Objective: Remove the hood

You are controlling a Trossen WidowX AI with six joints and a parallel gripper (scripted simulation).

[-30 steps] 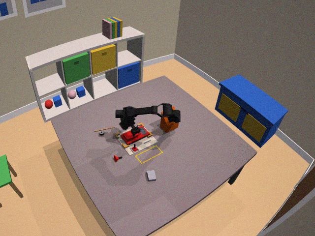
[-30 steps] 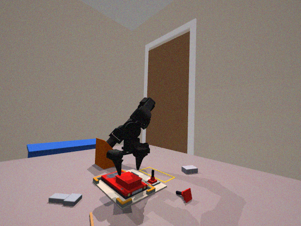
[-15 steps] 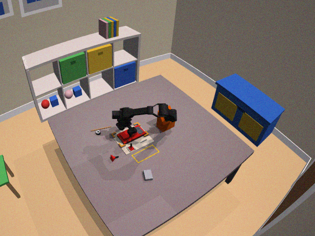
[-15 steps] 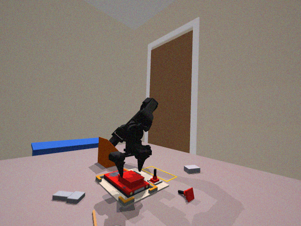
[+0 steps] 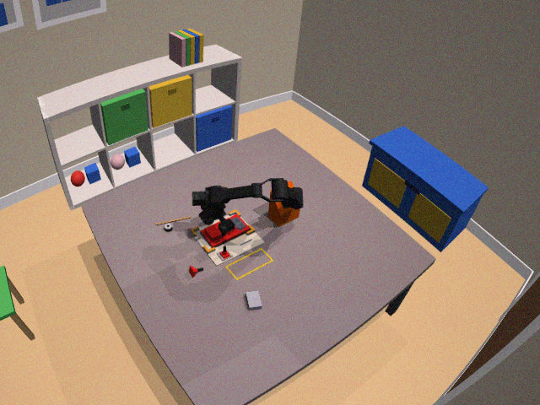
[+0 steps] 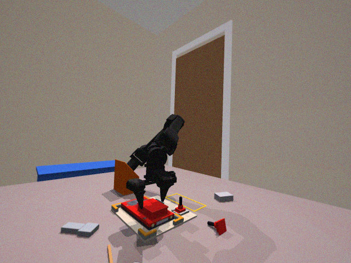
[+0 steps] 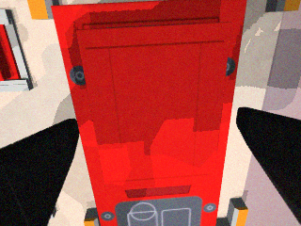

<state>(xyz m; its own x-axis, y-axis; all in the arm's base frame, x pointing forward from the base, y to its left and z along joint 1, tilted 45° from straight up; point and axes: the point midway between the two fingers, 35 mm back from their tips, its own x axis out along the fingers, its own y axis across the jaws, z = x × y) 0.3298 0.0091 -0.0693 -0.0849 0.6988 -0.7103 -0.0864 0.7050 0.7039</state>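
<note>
The hood lies 1 cm below my gripper tip. The rest, counted from my gripper tip: wooden stick 15 cm ahead, 18 cm to the right, 4 cm below.
</note>
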